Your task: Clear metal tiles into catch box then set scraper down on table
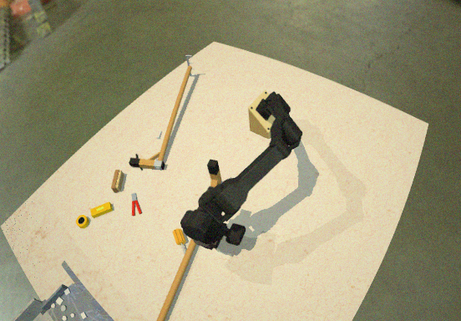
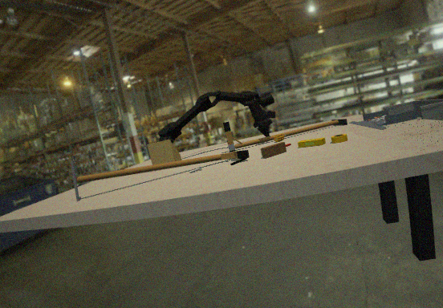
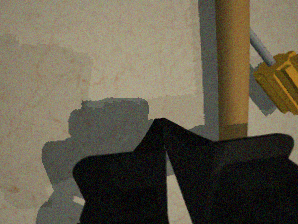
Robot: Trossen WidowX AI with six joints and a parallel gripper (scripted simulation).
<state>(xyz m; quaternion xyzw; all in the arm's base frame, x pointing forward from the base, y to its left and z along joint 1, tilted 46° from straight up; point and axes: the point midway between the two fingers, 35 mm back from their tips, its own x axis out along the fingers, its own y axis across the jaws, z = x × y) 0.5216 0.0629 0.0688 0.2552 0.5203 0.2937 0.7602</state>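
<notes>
The screwdriver lies 100 mm to the right of my gripper tip and 50 mm ahead of it. Round my gripper tip: yellow tape roll 480 mm to the right, 210 mm ahead; yellow level 450 mm to the right, 120 mm ahead; wooden block 460 mm to the right, 10 mm behind.
</notes>
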